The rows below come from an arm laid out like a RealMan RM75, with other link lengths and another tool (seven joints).
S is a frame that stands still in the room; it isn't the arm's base.
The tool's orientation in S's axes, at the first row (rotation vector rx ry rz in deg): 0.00, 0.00, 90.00
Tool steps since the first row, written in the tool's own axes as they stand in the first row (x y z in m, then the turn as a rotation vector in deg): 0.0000, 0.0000, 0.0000, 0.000, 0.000, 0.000; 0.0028, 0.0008, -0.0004, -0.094, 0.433, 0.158; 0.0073, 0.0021, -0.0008, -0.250, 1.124, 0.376; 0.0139, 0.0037, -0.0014, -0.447, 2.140, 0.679; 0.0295, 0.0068, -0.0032, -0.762, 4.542, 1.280; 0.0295, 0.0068, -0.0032, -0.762, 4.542, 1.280; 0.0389, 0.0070, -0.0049, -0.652, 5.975, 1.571; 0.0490, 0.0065, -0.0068, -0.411, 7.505, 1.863; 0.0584, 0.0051, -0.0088, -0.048, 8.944, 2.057; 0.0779, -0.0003, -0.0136, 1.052, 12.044, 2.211; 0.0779, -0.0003, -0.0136, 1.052, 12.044, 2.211; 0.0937, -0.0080, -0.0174, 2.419, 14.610, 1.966
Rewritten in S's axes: 0.0000, 0.0000, 0.0000, 0.000, 0.000, 0.000; -0.0008, 0.0028, -0.0004, -0.433, -0.094, 0.158; -0.0021, 0.0073, -0.0008, -1.124, -0.250, 0.376; -0.0037, 0.0139, -0.0014, -2.140, -0.447, 0.679; -0.0068, 0.0295, -0.0032, -4.542, -0.762, 1.280; -0.0068, 0.0295, -0.0032, -4.542, -0.762, 1.280; -0.0070, 0.0389, -0.0049, -5.975, -0.652, 1.571; -0.0065, 0.0490, -0.0068, -7.505, -0.411, 1.863; -0.0051, 0.0584, -0.0088, -8.944, -0.048, 2.057; 0.0003, 0.0779, -0.0136, -12.044, 1.052, 2.211; 0.0003, 0.0779, -0.0136, -12.044, 1.052, 2.211; 0.0080, 0.0937, -0.0174, -14.610, 2.419, 1.966
